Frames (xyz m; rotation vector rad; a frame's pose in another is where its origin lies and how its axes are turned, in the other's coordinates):
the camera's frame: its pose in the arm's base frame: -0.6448 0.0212 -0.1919 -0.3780 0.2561 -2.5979
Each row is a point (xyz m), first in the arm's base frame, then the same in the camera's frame.
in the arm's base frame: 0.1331 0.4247 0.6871
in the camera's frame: -0.6622 -0.2151 1.0276
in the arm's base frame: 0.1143 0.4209 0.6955
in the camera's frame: -0.6427 -0.2224 1.0300
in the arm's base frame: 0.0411 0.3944 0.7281
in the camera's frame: -0.5610 -0.2406 1.0409
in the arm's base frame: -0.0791 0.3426 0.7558
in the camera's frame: -0.4284 -0.2571 1.0353
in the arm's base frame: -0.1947 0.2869 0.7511
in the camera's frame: -0.3047 -0.2601 1.0010
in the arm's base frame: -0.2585 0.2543 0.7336
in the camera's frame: -0.2387 -0.2564 0.9682
